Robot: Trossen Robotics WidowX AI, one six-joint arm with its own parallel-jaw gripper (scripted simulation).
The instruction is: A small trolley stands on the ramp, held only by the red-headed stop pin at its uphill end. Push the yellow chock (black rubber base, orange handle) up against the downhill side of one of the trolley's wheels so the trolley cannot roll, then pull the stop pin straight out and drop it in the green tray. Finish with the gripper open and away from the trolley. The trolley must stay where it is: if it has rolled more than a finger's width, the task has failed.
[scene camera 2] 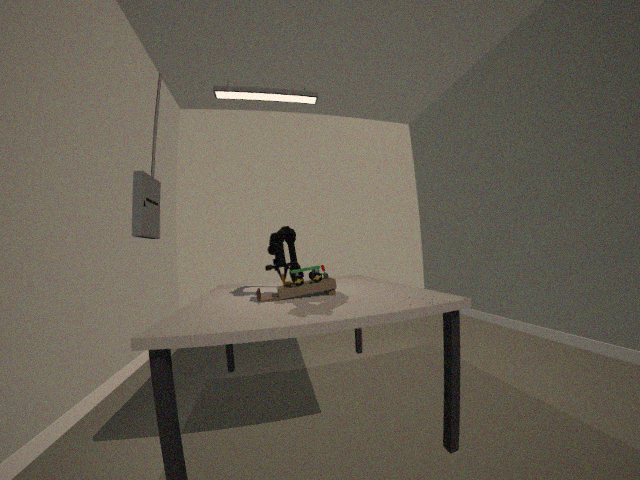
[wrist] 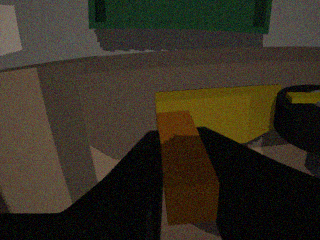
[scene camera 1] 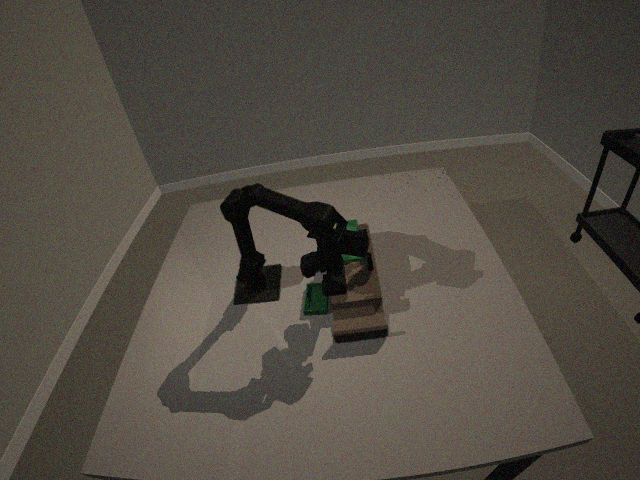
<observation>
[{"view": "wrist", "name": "gripper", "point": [176, 139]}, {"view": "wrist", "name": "yellow chock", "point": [243, 113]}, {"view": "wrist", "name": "ramp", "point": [117, 93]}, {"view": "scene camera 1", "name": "gripper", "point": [336, 284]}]
</observation>
